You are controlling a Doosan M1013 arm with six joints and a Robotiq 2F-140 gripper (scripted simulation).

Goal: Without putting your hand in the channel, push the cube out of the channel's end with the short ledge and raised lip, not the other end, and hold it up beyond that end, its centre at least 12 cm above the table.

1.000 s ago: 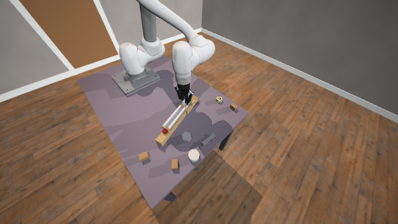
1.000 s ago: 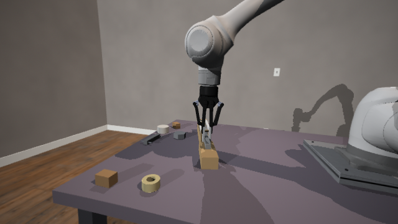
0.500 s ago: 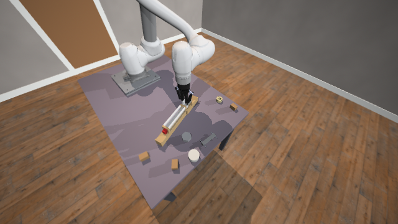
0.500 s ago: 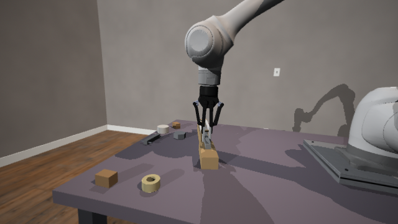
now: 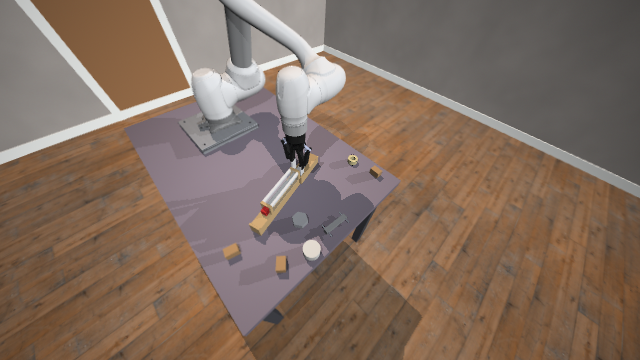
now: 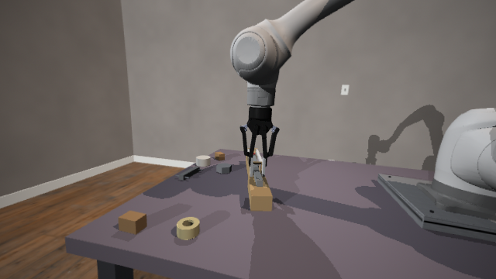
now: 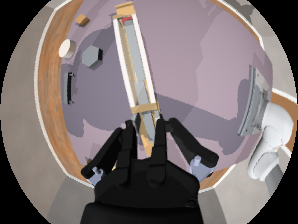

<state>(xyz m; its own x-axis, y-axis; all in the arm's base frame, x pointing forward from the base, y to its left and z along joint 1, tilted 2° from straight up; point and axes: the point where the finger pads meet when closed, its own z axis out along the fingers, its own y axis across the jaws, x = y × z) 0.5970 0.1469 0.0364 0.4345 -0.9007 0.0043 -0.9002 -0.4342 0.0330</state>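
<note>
Right now the channel is 11 cm to the right of my hand, 5 cm ahead of it and 3 cm below it. Also, from my hand: grey hexagonal piece 19 cm ahead, 11 cm to the right, 7 cm below; grey handle piece 29 cm ahead, 8 cm below; yellow ring 29 cm to the left, 7 cm below, 6 cm ahead.
</note>
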